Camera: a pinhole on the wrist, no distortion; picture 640 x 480 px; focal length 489.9 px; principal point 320.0 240.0 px. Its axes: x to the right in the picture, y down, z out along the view. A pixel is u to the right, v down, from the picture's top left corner.
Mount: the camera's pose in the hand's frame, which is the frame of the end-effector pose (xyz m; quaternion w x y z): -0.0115 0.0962 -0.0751 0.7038 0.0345 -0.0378 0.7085
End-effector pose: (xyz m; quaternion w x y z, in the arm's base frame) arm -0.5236 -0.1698 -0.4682 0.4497 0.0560 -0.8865 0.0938
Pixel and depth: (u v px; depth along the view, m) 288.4 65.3 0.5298
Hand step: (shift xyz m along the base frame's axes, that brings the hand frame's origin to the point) -0.4586 -0.0909 -0.1191
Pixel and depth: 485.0 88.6 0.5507
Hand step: -0.5203 0.1111 -0.1856
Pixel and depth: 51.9 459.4 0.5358
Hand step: -0.1412 -0.3344 -0.4208
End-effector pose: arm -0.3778 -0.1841 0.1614 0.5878 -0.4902 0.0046 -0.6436
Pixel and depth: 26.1 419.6 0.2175
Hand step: 0.0231 0.1596 0.0419
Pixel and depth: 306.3 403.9 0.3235
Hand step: 0.1755 0.2155 0.0205
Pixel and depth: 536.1 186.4 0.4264
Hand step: 0.4205 0.1116 0.0717
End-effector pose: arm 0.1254 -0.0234 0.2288 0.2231 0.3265 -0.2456 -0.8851
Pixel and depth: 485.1 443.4 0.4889
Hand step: -0.0950 0.0814 0.5077
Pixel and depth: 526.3 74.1 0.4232
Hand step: -0.2851 -0.1463 0.3169
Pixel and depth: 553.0 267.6 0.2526
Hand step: -0.0660 -0.0782 0.2486
